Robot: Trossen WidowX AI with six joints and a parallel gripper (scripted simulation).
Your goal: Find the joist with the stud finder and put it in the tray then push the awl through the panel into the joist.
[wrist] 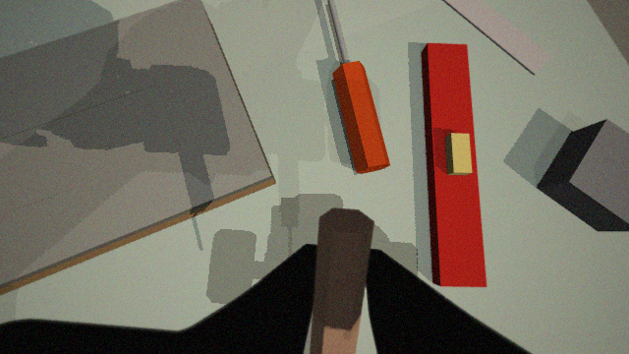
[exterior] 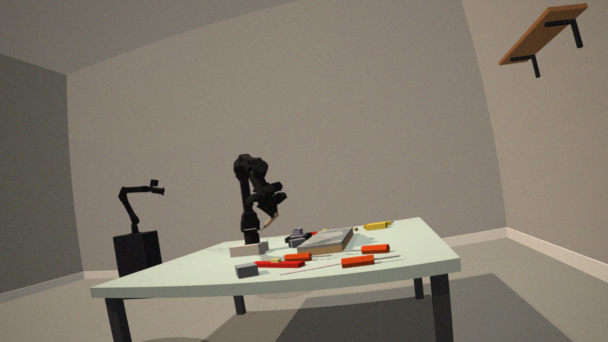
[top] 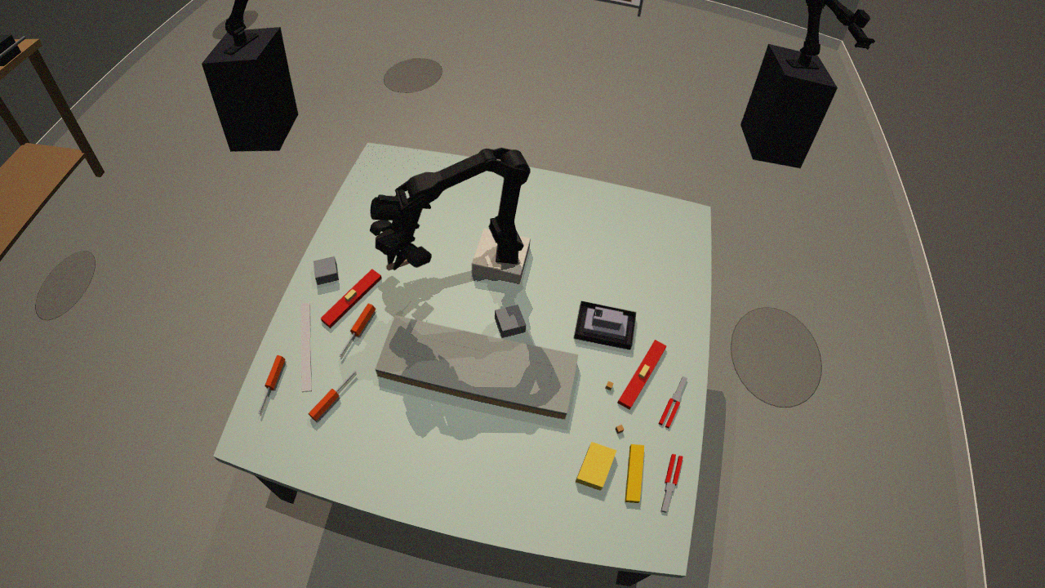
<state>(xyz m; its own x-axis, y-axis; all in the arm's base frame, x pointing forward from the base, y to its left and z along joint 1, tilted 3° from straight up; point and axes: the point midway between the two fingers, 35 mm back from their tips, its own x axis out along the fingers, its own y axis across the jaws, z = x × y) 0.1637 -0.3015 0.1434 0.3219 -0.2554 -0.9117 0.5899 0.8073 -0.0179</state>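
The awl lies 40 mm behind my gripper tip, 30 mm to the left of it and 30 mm below it. Also, from my gripper tip: grey stud finder 20 mm ahead, 590 mm to the left, 120 mm below; dark tray 30 mm ahead, 600 mm to the left, 160 mm below; white strip 170 mm ahead, 260 mm to the right, 170 mm below.
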